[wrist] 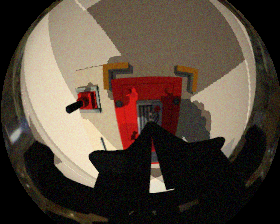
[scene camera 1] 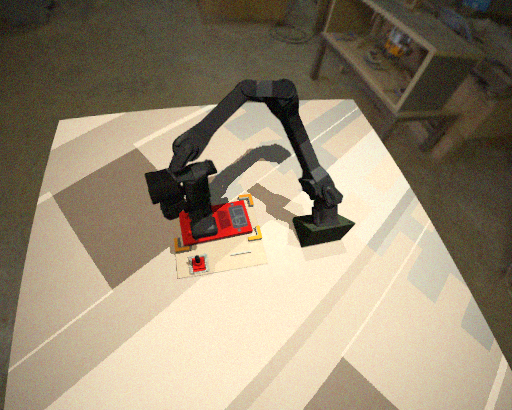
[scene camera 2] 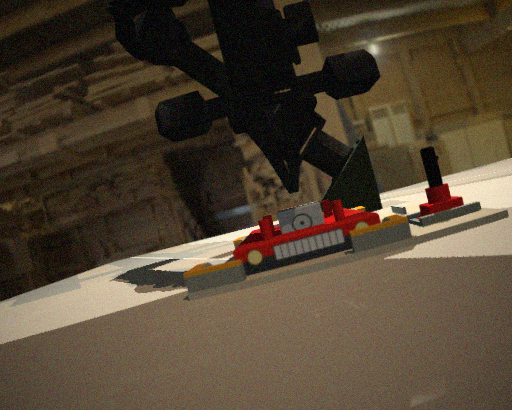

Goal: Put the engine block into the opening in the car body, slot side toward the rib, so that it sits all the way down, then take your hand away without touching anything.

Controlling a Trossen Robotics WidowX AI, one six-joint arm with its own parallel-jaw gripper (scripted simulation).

Scene:
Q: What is the gripper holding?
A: Nothing.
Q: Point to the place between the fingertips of the gripper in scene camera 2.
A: At 294,192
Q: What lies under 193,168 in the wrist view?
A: The gripper.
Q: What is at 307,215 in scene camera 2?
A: A grey engine block.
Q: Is the gripper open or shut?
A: Shut.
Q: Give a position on a red car body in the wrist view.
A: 126,91

